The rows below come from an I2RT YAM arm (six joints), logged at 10 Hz.
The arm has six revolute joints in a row. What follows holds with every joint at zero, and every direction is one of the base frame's.
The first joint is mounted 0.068 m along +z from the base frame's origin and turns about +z.
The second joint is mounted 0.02 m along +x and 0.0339 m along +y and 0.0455 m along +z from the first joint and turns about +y.
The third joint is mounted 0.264 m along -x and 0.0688 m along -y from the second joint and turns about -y.
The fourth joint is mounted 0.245 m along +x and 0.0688 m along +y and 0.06 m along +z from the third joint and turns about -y.
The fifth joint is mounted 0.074 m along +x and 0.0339 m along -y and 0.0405 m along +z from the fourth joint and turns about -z.
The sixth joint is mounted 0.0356 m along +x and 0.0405 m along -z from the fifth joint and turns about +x.
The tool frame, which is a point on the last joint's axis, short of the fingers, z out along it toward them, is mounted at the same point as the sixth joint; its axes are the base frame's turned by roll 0, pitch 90 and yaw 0 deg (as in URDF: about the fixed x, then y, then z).
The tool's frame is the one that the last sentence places.
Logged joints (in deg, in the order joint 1, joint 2, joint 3, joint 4, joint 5, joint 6), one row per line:
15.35, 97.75, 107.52, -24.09, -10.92, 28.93
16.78, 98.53, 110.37, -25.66, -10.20, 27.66
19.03, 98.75, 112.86, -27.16, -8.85, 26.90
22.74, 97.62, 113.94, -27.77, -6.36, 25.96
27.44, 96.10, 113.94, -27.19, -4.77, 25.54
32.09, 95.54, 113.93, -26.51, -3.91, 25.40
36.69, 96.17, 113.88, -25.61, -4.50, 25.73
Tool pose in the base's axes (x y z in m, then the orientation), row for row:
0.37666, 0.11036, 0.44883, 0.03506, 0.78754, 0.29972, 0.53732
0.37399, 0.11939, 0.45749, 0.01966, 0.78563, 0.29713, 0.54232
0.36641, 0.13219, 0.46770, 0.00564, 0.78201, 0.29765, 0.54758
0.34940, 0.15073, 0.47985, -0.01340, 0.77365, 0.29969, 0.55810
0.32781, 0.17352, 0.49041, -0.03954, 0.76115, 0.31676, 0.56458
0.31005, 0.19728, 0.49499, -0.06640, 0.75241, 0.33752, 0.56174
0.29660, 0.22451, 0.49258, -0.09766, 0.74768, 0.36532, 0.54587
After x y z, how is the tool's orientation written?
As a quaternion, x y z w.
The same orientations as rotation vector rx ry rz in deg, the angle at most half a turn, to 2 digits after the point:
4.78, 107.38, 40.87
2.68, 106.90, 40.43
0.77, 106.17, 40.41
-1.81, 104.57, 40.51
-5.33, 102.60, 42.70
-8.96, 101.54, 45.55
-13.27, 101.58, 49.63

